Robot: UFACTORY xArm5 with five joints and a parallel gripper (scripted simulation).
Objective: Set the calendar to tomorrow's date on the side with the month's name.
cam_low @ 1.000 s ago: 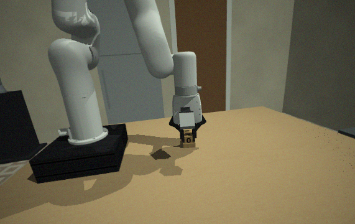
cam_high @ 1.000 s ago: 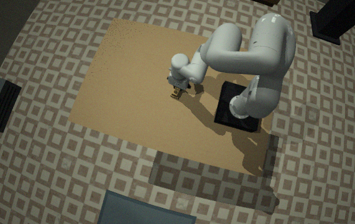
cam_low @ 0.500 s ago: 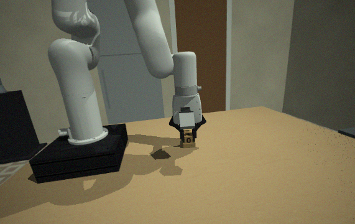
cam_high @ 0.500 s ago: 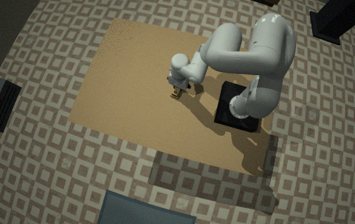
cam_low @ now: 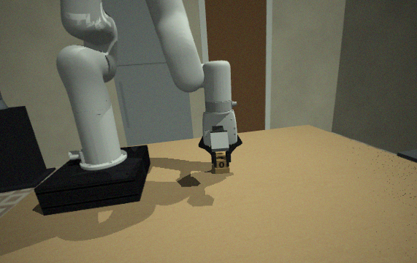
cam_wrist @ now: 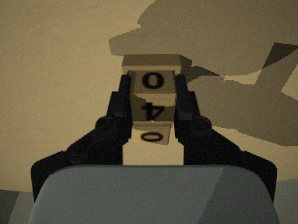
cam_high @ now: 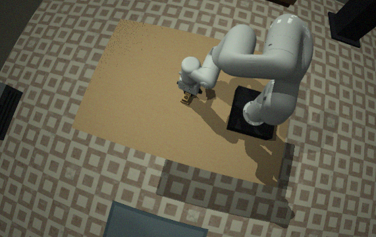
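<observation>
Right now the wooden date cube is 10 mm below my hand. Round my hand: wooden calendar tray: 30 mm below, 20 mm to the left.
</observation>
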